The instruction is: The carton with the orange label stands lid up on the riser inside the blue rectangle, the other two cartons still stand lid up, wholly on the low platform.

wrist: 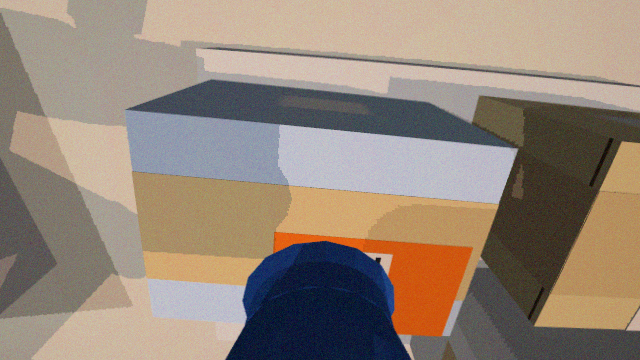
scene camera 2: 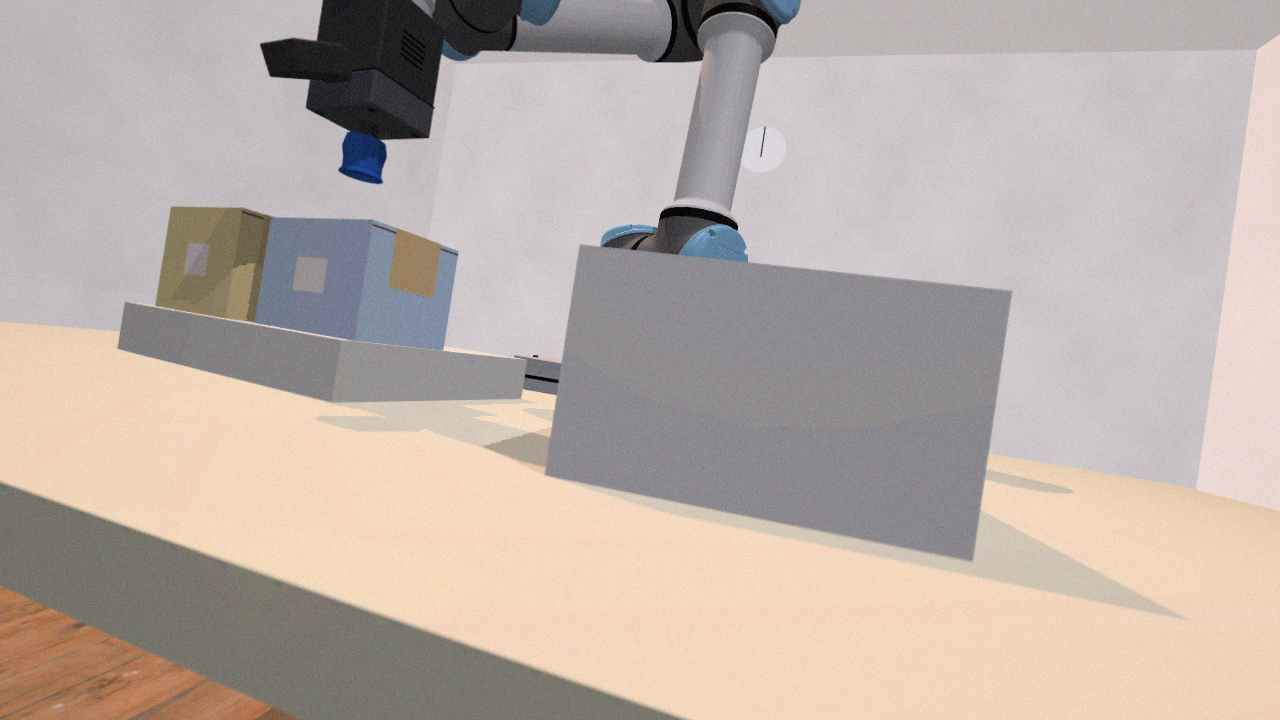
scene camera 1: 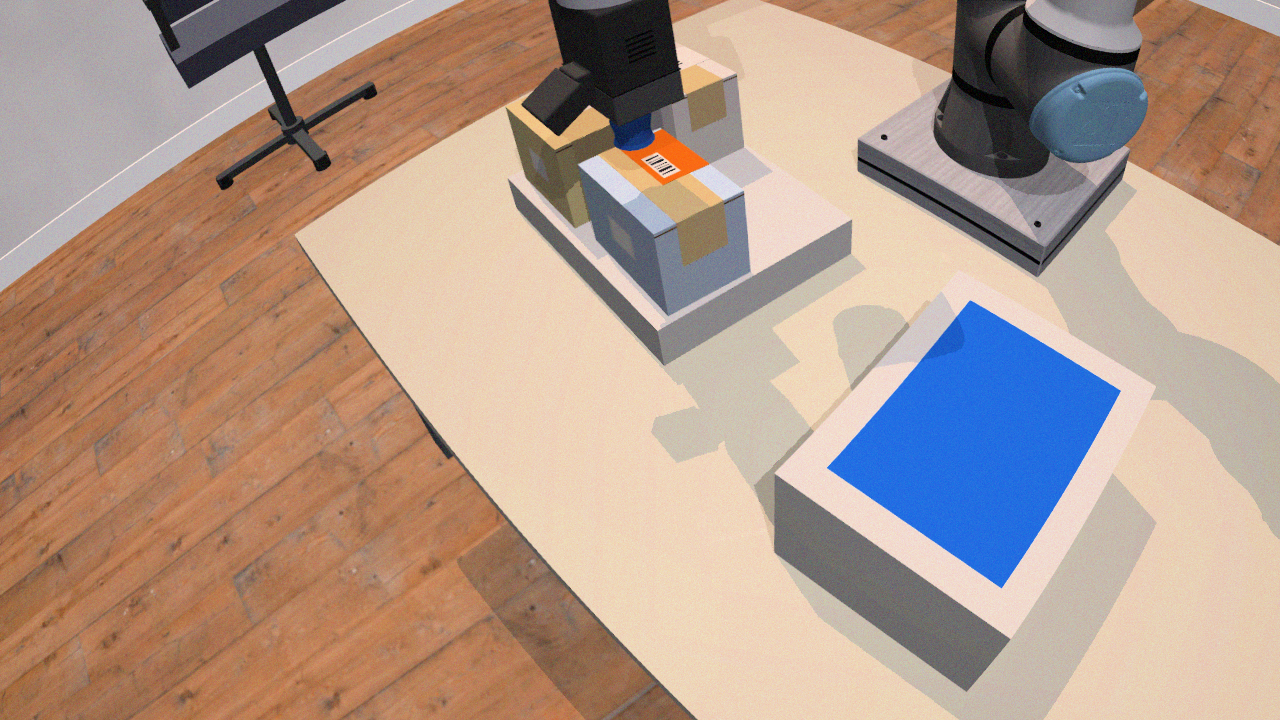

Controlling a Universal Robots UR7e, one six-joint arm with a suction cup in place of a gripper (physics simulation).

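Seen in the pictures: hand, its tool point: (wrist: 319,306) (scene camera 2: 361,176) (scene camera 1: 634,138); arm's base, origin of its link: (scene camera 1: 991,140).
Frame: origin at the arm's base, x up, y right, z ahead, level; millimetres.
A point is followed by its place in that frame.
The orange-label carton (scene camera 1: 622,241) {x 42, y 76, z 471 mm} (scene camera 2: 311,300) {x 26, y 69, z 471 mm} (wrist: 205,215) {x 96, y 33, z 434 mm}, light blue with tan tape, stands lid up at the near corner of the low platform (scene camera 1: 801,228) {x -2, y 23, z 301 mm} (scene camera 2: 232,353) {x -29, y 130, z 490 mm} (wrist: 300,72) {x -2, y 62, z 480 mm}. A tan carton (scene camera 1: 547,170) {x 55, y 215, z 476 mm} (scene camera 2: 210,237) {x 72, y 221, z 476 mm} (wrist: 540,175) {x 72, y 175, z 452 mm} stands lid up beside it. A pale carton (scene camera 1: 726,116) {x 52, y 173, z 276 mm} stands behind, partly hidden by the wrist; it does not show in scene camera 2. My suction cup (scene camera 1: 634,141) (scene camera 2: 362,170) (wrist: 320,270) is off and holds nothing. It hangs above the orange-label carton, with a visible gap in scene camera 2. The blue rectangle (scene camera 1: 984,438) {x 71, y -293, z 394 mm} lies on the riser's top.
The riser (scene camera 1: 877,564) {x 47, y -307, z 508 mm} (scene camera 2: 769,402) {x 5, y -319, z 505 mm} stands apart from the platform and is much taller. The robot's base plate (scene camera 1: 975,201) {x -2, y -62, z 114 mm} lies on the table behind the riser. The table's edge (scene camera 2: 268,608) {x -57, y -229, z 664 mm} runs along the front. A black stand (scene camera 1: 290,125) is on the floor beyond the table.
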